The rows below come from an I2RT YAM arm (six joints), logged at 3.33 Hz.
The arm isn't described. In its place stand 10 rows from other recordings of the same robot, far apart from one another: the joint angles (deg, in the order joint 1, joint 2, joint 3, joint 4, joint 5, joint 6), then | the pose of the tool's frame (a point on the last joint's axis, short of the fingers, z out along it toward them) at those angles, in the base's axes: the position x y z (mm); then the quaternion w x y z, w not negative.
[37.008, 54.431, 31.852, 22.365, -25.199, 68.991] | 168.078 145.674 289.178 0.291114 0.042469 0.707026 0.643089
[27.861, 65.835, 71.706, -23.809, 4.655, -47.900] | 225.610 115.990 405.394 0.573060 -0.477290 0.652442 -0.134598
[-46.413, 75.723, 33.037, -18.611, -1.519, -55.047] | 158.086 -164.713 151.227 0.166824 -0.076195 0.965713 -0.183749
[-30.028, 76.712, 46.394, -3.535, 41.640, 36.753] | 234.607 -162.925 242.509 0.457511 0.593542 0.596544 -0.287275
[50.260, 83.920, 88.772, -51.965, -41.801, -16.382] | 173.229 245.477 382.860 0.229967 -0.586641 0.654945 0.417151
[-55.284, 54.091, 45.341, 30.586, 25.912, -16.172] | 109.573 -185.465 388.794 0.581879 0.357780 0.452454 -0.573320
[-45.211, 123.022, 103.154, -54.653, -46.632, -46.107] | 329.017 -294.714 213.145 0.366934 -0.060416 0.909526 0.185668
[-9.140, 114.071, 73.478, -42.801, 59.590, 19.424] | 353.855 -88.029 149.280 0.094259 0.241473 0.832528 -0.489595
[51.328, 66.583, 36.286, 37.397, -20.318, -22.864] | 154.967 213.408 297.238 0.686434 -0.498455 0.439985 0.294557
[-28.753, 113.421, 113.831, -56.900, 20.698, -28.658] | 369.824 -217.269 328.034 0.166116 0.052569 0.941925 -0.287087
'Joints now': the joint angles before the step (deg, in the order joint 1, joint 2, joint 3, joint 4, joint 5, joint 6). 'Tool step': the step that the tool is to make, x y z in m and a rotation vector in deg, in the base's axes. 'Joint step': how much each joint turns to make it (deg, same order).
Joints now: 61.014, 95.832, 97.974, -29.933, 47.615, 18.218
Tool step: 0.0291, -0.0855, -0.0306, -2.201, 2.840, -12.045
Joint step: -11.903, -10.904, -16.541, 1.129, -0.407, 1.471
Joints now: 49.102, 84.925, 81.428, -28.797, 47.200, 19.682
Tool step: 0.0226, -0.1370, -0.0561, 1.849, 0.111, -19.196
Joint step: -24.047, -14.068, -24.275, 12.416, -4.944, -1.685
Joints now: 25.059, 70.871, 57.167, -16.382, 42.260, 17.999
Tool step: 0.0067, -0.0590, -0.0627, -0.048, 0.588, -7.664
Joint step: -12.863, -0.529, -15.047, 15.978, -4.602, -3.162
